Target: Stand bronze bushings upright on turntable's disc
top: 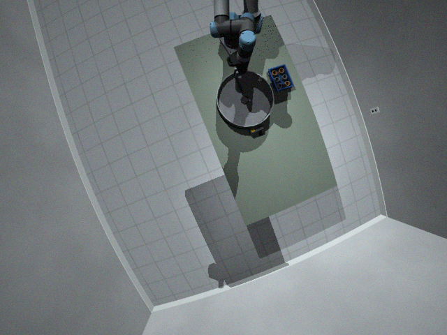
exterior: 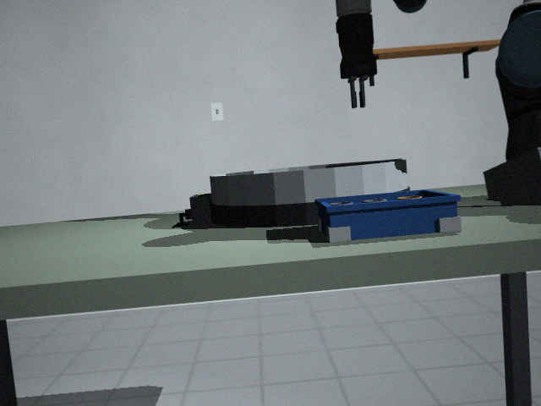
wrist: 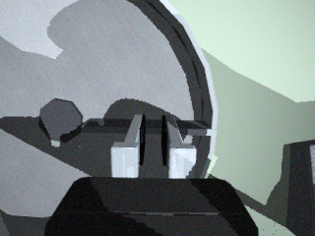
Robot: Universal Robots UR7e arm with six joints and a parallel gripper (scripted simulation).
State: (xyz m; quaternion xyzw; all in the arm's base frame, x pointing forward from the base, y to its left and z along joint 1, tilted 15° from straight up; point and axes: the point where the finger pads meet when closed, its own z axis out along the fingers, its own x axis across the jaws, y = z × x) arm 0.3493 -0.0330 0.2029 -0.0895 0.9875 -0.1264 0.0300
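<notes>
The crate is 39 cm to the left of my hand, 21 cm below it and 1 cm behind it. Round my hand: turntable disc (19 cm below, 12 cm ahead, 6 cm to the left).
</notes>
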